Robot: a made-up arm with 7 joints. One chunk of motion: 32 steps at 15 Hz.
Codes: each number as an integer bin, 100 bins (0 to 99) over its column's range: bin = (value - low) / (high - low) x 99, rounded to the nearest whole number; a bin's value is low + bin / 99 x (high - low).
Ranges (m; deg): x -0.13..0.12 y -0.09..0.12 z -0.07..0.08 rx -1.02..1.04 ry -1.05..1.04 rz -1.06..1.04
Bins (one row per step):
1: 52 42 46 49 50 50
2: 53 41 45 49 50 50
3: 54 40 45 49 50 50
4: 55 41 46 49 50 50
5: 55 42 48 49 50 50
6: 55 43 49 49 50 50
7: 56 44 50 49 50 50
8: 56 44 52 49 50 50
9: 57 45 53 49 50 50
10: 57 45 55 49 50 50
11: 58 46 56 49 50 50
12: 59 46 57 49 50 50
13: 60 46 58 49 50 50
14: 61 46 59 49 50 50
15: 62 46 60 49 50 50
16: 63 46 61 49 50 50
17: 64 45 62 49 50 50
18: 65 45 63 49 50 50
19: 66 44 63 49 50 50
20: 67 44 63 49 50 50
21: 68 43 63 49 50 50
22: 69 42 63 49 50 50
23: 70 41 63 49 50 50
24: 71 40 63 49 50 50
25: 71 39 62 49 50 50
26: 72 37 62 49 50 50
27: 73 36 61 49 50 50
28: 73 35 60 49 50 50
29: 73 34 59 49 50 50
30: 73 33 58 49 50 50
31: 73 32 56 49 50 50
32: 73 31 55 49 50 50
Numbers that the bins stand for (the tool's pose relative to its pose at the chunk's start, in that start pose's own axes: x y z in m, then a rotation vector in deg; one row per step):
1: 0.0013 -0.0009 -0.0003 0.00 0.01 0.00
2: 0.0038 -0.0030 -0.0018 0.00 0.01 0.00
3: 0.0064 -0.0052 -0.0018 0.00 0.01 0.00
4: 0.0089 -0.0030 -0.0003 0.00 0.01 0.00
5: 0.0089 -0.0009 0.0027 0.00 0.01 0.00
6: 0.0089 0.0012 0.0042 0.00 0.01 0.00
7: 0.0114 0.0033 0.0058 0.00 0.01 0.00
8: 0.0114 0.0033 0.0088 0.00 0.01 0.00
9: 0.0139 0.0055 0.0103 0.00 0.01 0.00
10: 0.0139 0.0055 0.0133 0.00 0.01 0.00
11: 0.0165 0.0076 0.0148 0.00 0.01 0.00
12: 0.0190 0.0076 0.0164 0.00 0.01 0.00
13: 0.0215 0.0076 0.0179 0.00 0.01 0.00
14: 0.0240 0.0076 0.0194 0.00 0.01 0.00
15: 0.0266 0.0076 0.0209 0.00 0.01 0.00
16: 0.0291 0.0076 0.0224 0.00 0.01 0.00
17: 0.0316 0.0055 0.0239 0.00 0.01 0.00
18: 0.0341 0.0055 0.0255 0.00 0.01 0.00
19: 0.0367 0.0033 0.0255 0.00 0.01 0.00
20: 0.0392 0.0033 0.0255 0.00 0.01 0.00
21: 0.0417 0.0012 0.0255 0.00 0.01 0.00
22: 0.0442 -0.0009 0.0255 0.00 0.01 0.00
23: 0.0468 -0.0030 0.0255 0.00 0.01 0.00
24: 0.0493 -0.0052 0.0255 0.00 0.01 0.00
25: 0.0493 -0.0073 0.0239 0.00 0.01 0.00
26: 0.0518 -0.0115 0.0239 0.00 0.01 0.00
27: 0.0543 -0.0136 0.0224 0.00 0.01 0.00
28: 0.0543 -0.0158 0.0209 0.00 0.01 0.00
29: 0.0543 -0.0179 0.0194 0.00 0.01 0.00
30: 0.0543 -0.0200 0.0179 0.00 0.01 0.00
31: 0.0543 -0.0221 0.0148 0.00 0.01 0.00
32: 0.0543 -0.0242 0.0133 0.00 0.01 0.00

